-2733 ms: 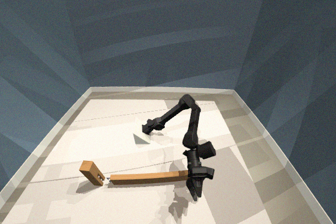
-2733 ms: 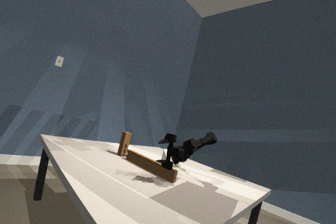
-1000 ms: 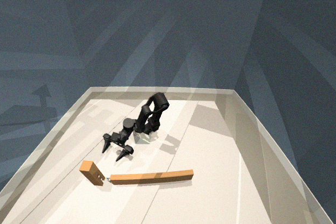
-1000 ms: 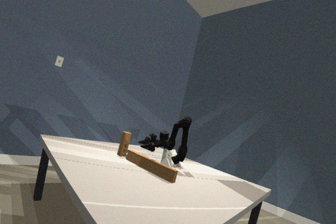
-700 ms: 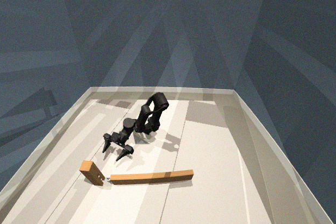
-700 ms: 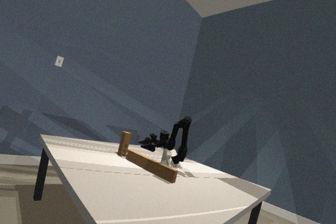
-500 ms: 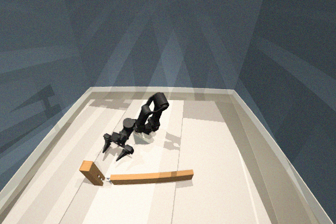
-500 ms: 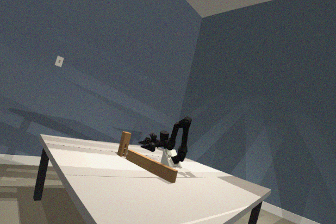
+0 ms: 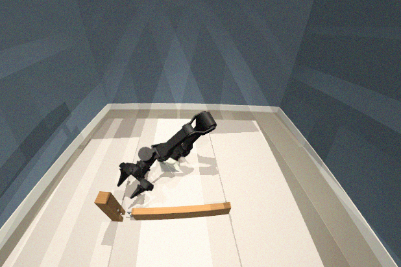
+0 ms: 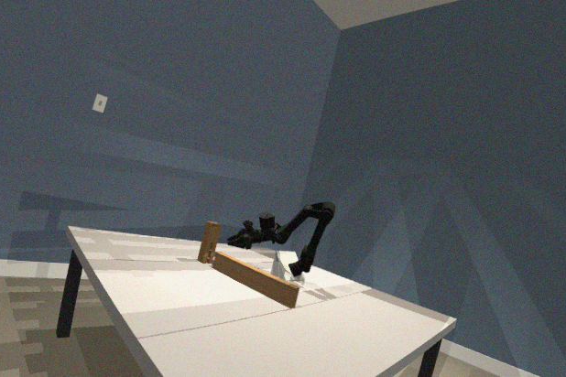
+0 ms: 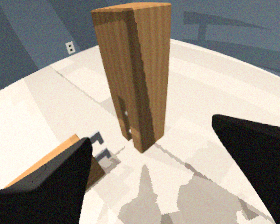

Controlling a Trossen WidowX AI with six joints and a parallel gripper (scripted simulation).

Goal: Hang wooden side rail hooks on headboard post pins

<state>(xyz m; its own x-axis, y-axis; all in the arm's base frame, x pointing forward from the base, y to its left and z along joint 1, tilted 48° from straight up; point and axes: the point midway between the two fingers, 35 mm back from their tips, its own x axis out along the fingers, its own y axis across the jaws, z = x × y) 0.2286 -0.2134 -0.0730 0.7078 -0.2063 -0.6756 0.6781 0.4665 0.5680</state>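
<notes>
My gripper tip is now 60 mm short of the headboard post, 50 mm to the left of it and 30 mm above it.
</notes>
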